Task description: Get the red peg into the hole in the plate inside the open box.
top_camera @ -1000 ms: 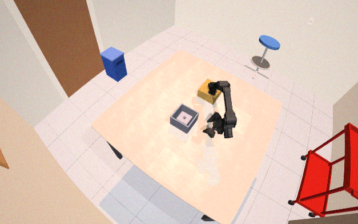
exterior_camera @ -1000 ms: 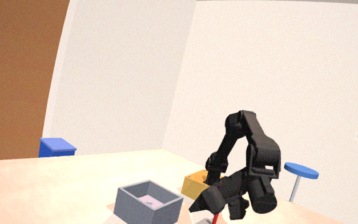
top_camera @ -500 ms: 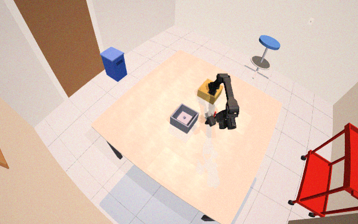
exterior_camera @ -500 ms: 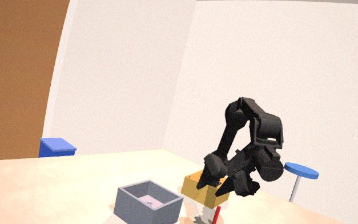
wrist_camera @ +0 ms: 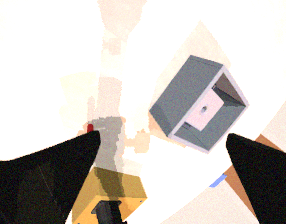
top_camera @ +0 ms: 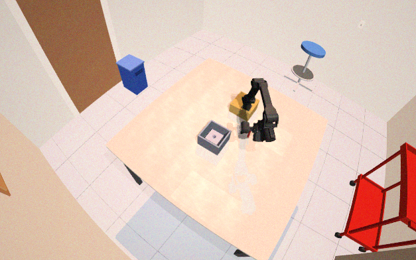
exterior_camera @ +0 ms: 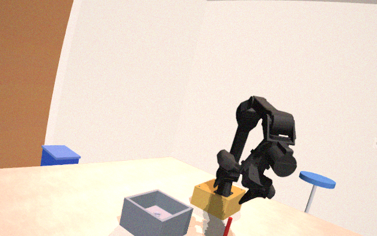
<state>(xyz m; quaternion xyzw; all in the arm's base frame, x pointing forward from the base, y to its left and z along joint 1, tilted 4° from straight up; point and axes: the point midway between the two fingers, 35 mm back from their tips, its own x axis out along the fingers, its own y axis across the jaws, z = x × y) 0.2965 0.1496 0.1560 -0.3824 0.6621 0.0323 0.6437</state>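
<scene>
Right now the red peg is 160 mm below my gripper tip, 140 mm behind it and 10 mm to the right of it. The rest, counted from my gripper tip: grey box 190 mm to the right, 180 mm below, 30 mm ahead.
</scene>
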